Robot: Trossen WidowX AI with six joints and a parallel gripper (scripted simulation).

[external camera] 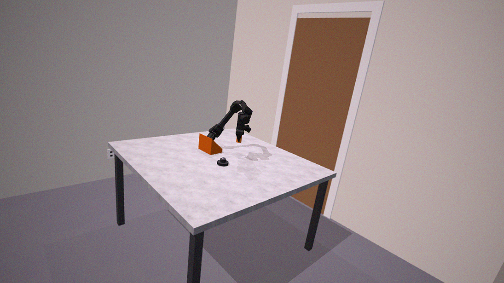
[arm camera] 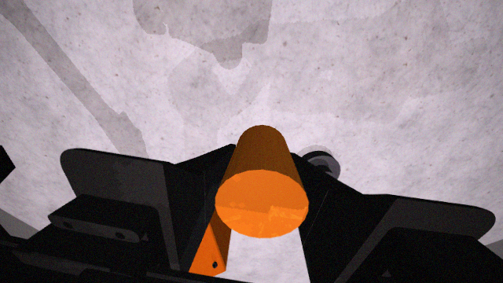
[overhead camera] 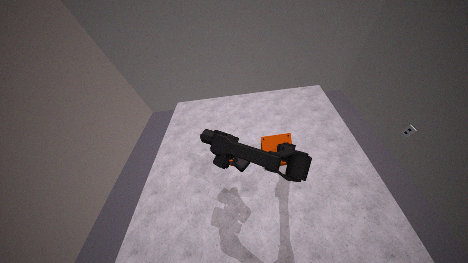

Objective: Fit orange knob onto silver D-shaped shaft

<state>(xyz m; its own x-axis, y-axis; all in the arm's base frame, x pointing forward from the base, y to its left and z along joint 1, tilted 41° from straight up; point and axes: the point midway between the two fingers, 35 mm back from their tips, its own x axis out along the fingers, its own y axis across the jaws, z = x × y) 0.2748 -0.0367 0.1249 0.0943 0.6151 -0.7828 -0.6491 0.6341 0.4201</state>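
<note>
My gripper tip is now 4 cm below the orange knob. Also, from my gripper tip: round pedestal 17 cm to the right, 12 cm below, 2 cm ahead.
</note>
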